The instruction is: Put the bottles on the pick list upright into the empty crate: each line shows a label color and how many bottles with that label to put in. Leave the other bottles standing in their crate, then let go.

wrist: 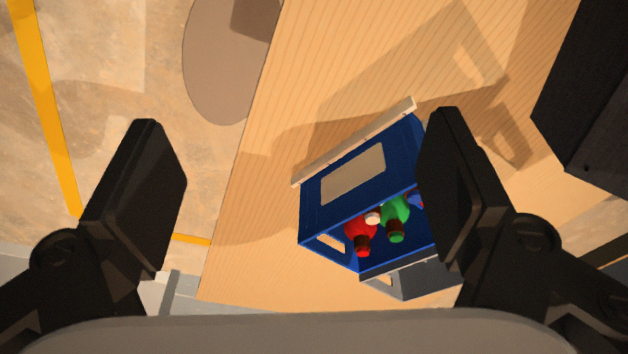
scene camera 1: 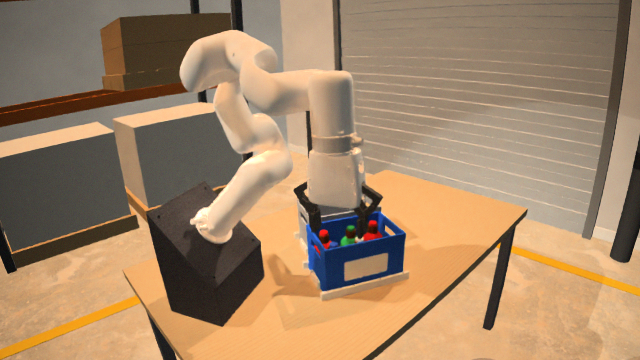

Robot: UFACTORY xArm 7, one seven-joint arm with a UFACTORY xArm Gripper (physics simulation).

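Frame: origin at the arm's base, x ahead, y left, z up, level; centimetres.
Where they show: gripper, fingertip midpoint: (wrist: 297,145) (scene camera 1: 338,233); arm's base, link origin: (scene camera 1: 213,226).
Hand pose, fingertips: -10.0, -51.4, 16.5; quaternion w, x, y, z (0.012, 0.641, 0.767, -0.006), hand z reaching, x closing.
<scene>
Things, the pixels of their centre, and the offset from my fingertips, as dx, dy, dz. Level surfaces: height alone.
- blue crate, body centre: (wrist: 379,198) (scene camera 1: 354,252) +41.4, +19.8, -31.6
- red bottle, body centre: (wrist: 359,222) (scene camera 1: 372,241) +50.9, +18.1, -31.8
- green bottle, body centre: (wrist: 390,206) (scene camera 1: 350,246) +44.2, +23.0, -31.8
- white cap, body centre: (wrist: 368,187) +38.8, +16.7, -31.8
- red-capped bottle, body centre: (scene camera 1: 324,251) +36.8, +29.0, -31.8
- blue bottle, body centre: (wrist: 407,165) (scene camera 1: 334,264) +31.7, +21.9, -31.8
- grey crate, body centre: (wrist: 424,242) (scene camera 1: 338,223) +56.9, +35.9, -31.6
- wooden table, surface height: dz -40.4
My gripper (scene camera 1: 338,227) (wrist: 297,145) is open with nothing between its fingers, above the crates. The blue crate (scene camera 1: 332,272) (wrist: 310,215) holds upright bottles. A red bottle (scene camera 1: 372,231) (wrist: 359,227) and a green bottle (scene camera 1: 348,239) (wrist: 395,210) stand in it, with a white cap (scene camera 1: 358,239) (wrist: 372,218) close by. Another red-capped bottle (scene camera 1: 324,236) is at the left in the scene view, beside a blue bottle (scene camera 1: 334,244) (wrist: 414,198), which the finger partly hides in the wrist view. The grey crate (scene camera 1: 302,225) (wrist: 430,280) stands behind; its inside is mostly hidden. The pick list does not show.
Pale strips (scene camera 1: 365,286) (wrist: 355,142) edge the blue crate's base on the wooden table (scene camera 1: 450,215) (wrist: 280,280). The black arm pedestal (scene camera 1: 205,260) (wrist: 585,90) stands left in the scene view. Large boxes and a shutter are beyond the table.
</scene>
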